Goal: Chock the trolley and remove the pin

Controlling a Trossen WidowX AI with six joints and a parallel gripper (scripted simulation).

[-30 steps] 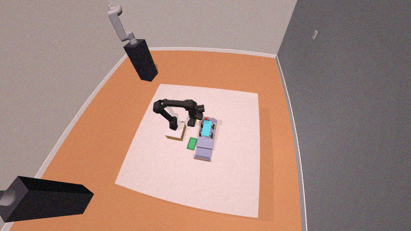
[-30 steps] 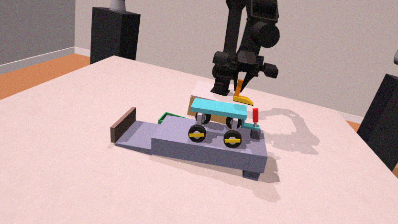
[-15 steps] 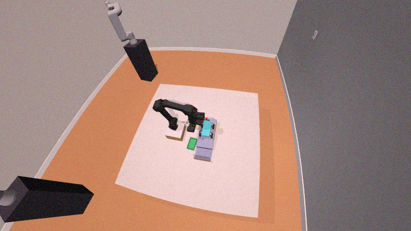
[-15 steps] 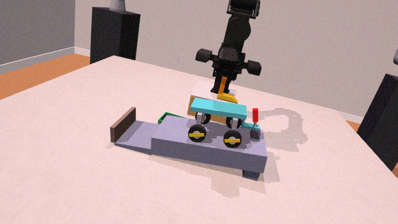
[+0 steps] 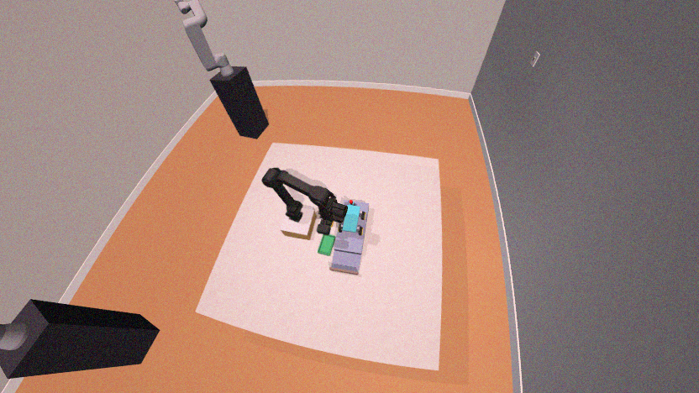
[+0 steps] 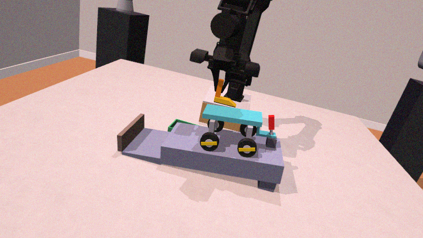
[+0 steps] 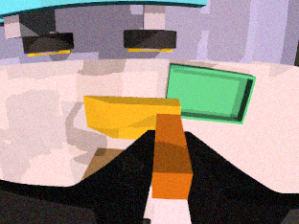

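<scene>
My gripper tip is 170 mm to the right of the red-headed stop pin, 60 mm short of it and 40 mm above it. Also, from my gripper tip: cyan trolley: 90 mm ahead, 80 mm to the left, 60 mm below; lilac ramp: 120 mm below, 100 mm ahead, 70 mm to the left; yellow chock: 20 mm to the left, 10 mm below.
</scene>
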